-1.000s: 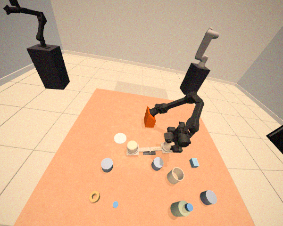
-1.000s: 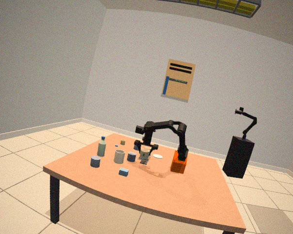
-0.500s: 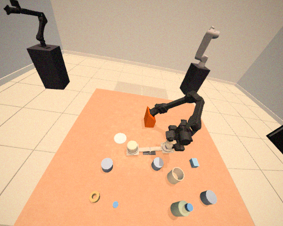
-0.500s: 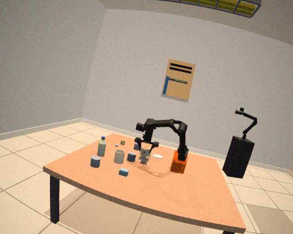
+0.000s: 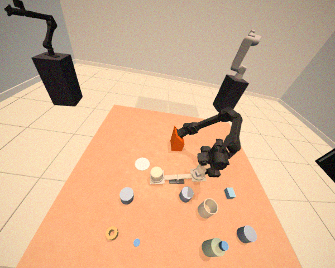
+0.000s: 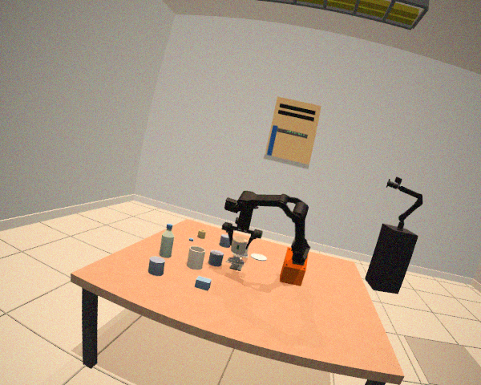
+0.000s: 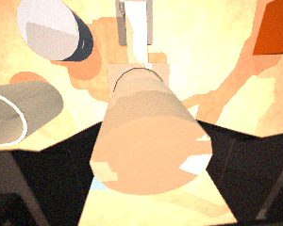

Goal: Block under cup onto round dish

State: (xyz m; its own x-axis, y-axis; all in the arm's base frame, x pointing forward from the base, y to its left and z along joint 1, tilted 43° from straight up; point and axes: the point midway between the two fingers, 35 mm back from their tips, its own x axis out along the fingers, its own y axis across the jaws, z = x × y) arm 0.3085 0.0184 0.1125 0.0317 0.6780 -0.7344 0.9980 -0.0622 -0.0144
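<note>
Right now my gripper tip is 6 cm above the pale block and 1 cm to the left of it. Also, from my gripper tip: green bottle: 36 cm ahead, 4 cm below, 3 cm to the right; white round dish: 36 cm to the right, 15 cm below, 12 cm behind; blue block: 20 cm to the left, 13 cm below, 11 cm ahead.
</note>
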